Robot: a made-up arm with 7 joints. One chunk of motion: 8 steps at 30 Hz.
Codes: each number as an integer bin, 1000 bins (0 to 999) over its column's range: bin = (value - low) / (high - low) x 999, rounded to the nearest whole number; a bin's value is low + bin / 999 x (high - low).
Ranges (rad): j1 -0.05..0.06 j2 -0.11..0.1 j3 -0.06..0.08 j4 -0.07..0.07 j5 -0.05..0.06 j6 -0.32..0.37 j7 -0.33..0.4
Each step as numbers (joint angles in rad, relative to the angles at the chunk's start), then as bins.
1 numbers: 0.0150 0.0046 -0.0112 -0.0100 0.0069 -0.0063 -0.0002
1 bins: 590 545 348 428 517 454 451
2 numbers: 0.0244 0.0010 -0.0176 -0.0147 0.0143 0.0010 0.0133
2 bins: 676 528 303 395 584 465 470
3 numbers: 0.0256 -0.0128 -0.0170 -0.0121 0.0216 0.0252 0.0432
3 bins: 687 462 307 413 650 500 511
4 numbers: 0.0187 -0.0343 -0.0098 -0.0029 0.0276 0.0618 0.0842
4 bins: 624 360 358 479 705 553 567
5 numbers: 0.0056 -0.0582 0.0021 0.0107 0.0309 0.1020 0.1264
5 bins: 505 246 443 576 735 611 625
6 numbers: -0.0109 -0.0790 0.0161 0.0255 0.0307 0.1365 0.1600
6 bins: 355 147 543 681 733 661 671
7 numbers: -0.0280 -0.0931 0.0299 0.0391 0.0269 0.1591 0.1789
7 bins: 200 80 642 779 698 694 696
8 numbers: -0.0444 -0.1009 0.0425 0.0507 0.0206 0.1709 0.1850
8 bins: 51 43 731 861 641 711 705
